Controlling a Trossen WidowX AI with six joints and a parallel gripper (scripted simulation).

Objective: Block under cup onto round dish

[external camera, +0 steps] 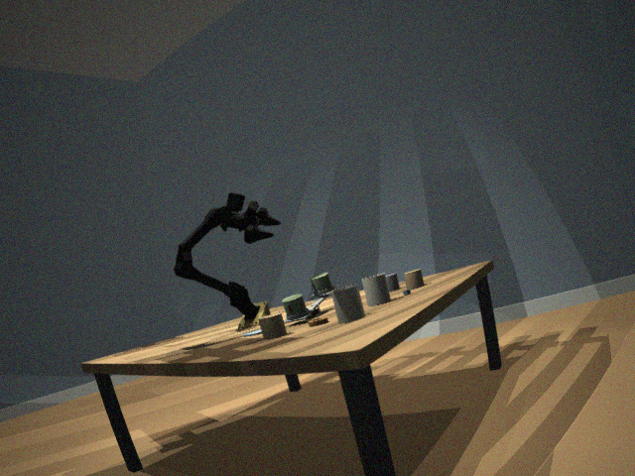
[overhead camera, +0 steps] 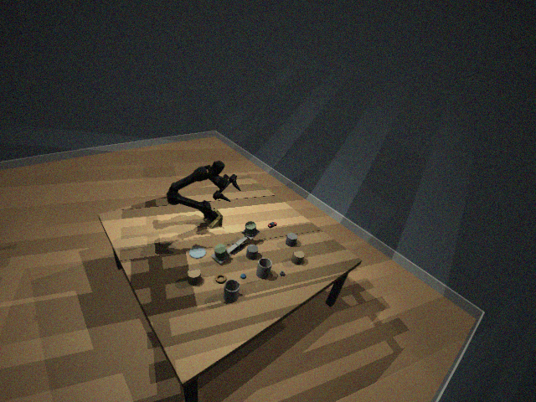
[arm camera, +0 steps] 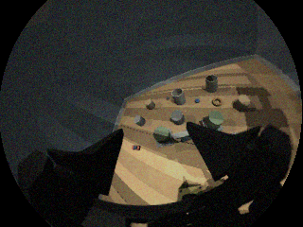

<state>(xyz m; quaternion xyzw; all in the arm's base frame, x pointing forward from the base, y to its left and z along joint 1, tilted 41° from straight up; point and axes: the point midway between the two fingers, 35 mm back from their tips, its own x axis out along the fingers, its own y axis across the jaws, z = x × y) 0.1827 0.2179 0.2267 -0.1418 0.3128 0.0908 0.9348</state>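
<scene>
My gripper tip is now 28 cm above the grey-green cup, 17 cm to the left of it and 13 cm short of it. The rest, counted from my gripper tip: red block 34 cm to the left, 33 cm below; pale blue round dish 34 cm below, 25 cm to the right, 2 cm ahead; grey balance 30 cm below, 10 cm ahead, 2 cm to the right.
</scene>
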